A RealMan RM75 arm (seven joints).
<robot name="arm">
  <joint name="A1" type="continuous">
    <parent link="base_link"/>
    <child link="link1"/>
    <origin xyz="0 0 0.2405" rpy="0 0 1.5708"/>
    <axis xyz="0 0 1"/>
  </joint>
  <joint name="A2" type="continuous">
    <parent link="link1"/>
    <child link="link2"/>
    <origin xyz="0 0 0" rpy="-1.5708 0 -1.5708"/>
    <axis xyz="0 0 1"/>
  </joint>
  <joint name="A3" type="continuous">
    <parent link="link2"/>
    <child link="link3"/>
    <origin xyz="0 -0.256 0" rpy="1.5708 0 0"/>
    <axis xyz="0 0 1"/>
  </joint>
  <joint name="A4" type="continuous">
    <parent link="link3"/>
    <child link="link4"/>
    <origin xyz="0 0 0" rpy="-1.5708 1.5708 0"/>
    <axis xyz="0 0 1"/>
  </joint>
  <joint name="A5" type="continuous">
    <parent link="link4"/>
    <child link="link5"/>
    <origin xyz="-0.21 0 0" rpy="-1.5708 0 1.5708"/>
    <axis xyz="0 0 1"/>
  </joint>
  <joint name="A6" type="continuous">
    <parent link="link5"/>
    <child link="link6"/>
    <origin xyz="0 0 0" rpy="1.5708 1.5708 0"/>
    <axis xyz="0 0 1"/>
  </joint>
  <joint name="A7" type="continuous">
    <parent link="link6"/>
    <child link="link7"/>
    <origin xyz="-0.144 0 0" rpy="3.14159 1.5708 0"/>
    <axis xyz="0 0 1"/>
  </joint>
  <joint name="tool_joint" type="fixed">
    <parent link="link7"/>
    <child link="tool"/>
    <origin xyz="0 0 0" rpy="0 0 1.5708"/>
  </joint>
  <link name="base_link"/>
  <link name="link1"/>
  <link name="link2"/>
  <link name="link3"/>
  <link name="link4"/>
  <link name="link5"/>
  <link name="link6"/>
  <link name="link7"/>
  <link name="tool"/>
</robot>
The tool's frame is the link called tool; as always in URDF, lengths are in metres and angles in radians. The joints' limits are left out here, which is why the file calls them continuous.
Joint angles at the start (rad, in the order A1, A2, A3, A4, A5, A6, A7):
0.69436, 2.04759, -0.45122, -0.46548, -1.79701, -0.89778, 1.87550
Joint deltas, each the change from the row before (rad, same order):
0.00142, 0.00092, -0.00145, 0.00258, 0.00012, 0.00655, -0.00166
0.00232, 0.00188, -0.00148, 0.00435, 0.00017, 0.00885, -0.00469
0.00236, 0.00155, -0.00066, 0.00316, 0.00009, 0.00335, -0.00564
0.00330, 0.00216, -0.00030, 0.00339, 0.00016, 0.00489, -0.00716
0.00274, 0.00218, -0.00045, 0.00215, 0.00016, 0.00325, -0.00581
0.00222, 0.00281, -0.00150, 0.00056, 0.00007, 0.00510, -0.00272
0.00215, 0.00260, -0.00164, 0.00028, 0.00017, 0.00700, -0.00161
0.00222, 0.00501, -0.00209, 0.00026, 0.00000, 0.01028, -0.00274
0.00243, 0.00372, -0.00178, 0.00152, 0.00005, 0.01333, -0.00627
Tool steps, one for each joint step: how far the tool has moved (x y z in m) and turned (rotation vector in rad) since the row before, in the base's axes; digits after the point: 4 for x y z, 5 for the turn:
0.0001, 0.0003, -0.0010, -0.00039, -0.00263, -0.00341
0.0000, 0.0004, -0.0019, -0.00099, -0.00446, -0.00356
-0.0007, 0.0003, -0.0016, -0.00168, -0.00360, 0.00149
-0.0009, 0.0005, -0.0018, -0.00116, -0.00470, 0.00169
-0.0010, 0.0004, -0.0016, -0.00121, -0.00364, 0.00235
-0.0008, 0.0004, -0.0015, -0.00077, -0.00281, -0.00007
-0.0006, 0.0005, -0.0013, 0.00022, -0.00297, -0.00205
-0.0006, 0.0003, -0.0024, -0.00026, -0.00391, -0.00382
0.0000, 0.0005, -0.0019, 0.00145, -0.00835, -0.00494

